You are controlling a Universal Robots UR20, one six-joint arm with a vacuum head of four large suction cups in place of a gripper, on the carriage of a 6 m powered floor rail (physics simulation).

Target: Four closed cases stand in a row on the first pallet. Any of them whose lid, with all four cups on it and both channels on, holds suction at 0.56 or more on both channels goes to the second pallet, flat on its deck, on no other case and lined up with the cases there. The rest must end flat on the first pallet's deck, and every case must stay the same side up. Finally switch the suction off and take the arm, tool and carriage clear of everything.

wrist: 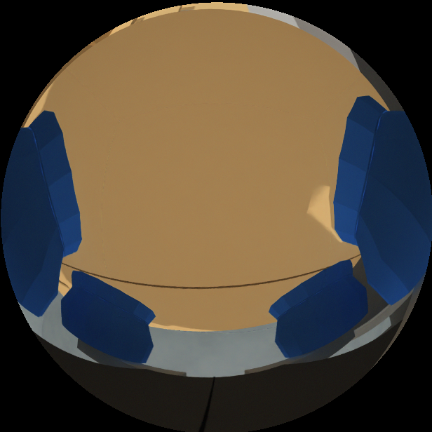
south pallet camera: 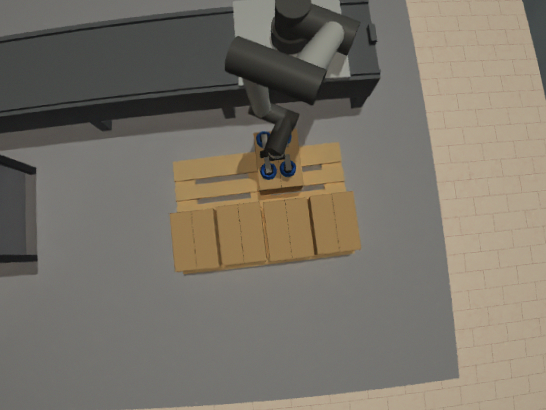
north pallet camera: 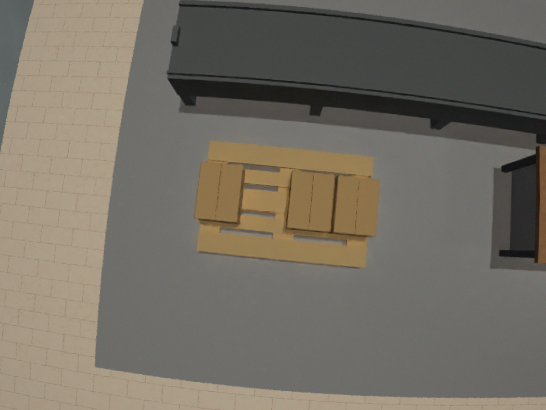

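Seen in the pictures: arm's base, origin of the base link: [south pallet camera: 290, 37].
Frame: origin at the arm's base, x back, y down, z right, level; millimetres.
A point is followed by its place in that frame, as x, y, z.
My gripper [south pallet camera: 276, 154] @(-721, 189, 155) [wrist: 212, 240] has its four blue cups on the lid of a closed case [south pallet camera: 278, 183] @(-908, 169, 157) [wrist: 215, 150] and holds it. The case is level, very low over or on the back half of the south pallet [south pallet camera: 215, 167] @(-708, 426, 584); contact is hidden. A narrow strip separates it from the front row. That row is four closed cases [south pallet camera: 195, 240] @(-1221, 196, 714) [south pallet camera: 241, 234] @(-1209, 196, 419) [south pallet camera: 288, 230] @(-1210, 197, 120) [south pallet camera: 335, 222] @(-1186, 197, -183), lid seams parallel. On the north pallet [north pallet camera: 285, 252] @(-1359, 426, 5461), one closed case [north pallet camera: 219, 192] @(-1006, 196, 5930) lies left of a gap and two [north pallet camera: 311, 200] @(-1004, 196, 5330) [north pallet camera: 356, 205] @(-1010, 196, 5033) lie close together on the right.
The dark floor rail [north pallet camera: 350, 65] [south pallet camera: 125, 60] runs behind both pallets. The pale carriage [south pallet camera: 250, 25] @(108, 1, 246) stands near its right end in the south view, with the arm [south pallet camera: 275, 70] @(-663, -891, 161) reaching over the pallet. A brown-edged table [north pallet camera: 541, 200] @(-879, 40, 3778) stands right of the north pallet.
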